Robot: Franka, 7 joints.
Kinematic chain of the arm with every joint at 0, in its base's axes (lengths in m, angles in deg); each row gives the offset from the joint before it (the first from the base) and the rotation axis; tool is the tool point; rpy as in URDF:
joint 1: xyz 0 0 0.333 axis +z
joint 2: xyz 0 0 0 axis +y
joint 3: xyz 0 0 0.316 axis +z
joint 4: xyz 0.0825 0 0 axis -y
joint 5: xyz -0.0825 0 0.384 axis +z
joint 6: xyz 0 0 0 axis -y
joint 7: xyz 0.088 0 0 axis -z
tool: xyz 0 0 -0.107 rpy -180 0 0
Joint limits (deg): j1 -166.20..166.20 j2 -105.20..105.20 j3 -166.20..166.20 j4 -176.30..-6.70 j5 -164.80..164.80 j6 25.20..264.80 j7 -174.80..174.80
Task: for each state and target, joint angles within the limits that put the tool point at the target. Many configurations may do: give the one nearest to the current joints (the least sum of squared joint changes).
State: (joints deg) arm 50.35 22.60 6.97 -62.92 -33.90 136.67 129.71
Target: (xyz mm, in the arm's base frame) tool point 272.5 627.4 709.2
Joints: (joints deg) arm 57.07 16.31 12.66 -71.02 -33.53 133.69 129.71
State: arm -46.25 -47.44 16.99 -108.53 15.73 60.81 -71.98
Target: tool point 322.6 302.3 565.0
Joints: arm -41.67 -44.80 59.48 -110.03 26.68 70.77 -71.98
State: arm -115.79 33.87 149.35 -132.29 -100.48 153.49 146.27
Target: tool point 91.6 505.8 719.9
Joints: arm -88.20 16.15 166.20 -107.77 -97.81 155.97 146.27
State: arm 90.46 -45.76 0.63 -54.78 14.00 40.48 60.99
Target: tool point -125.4 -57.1 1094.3
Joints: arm 85.75 -32.45 12.66 -35.45 20.77 84.78 60.99
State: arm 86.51 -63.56 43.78 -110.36 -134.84 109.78 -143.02
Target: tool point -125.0 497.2 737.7
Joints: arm 69.97 -18.31 32.76 -111.25 -135.06 113.33 -143.02
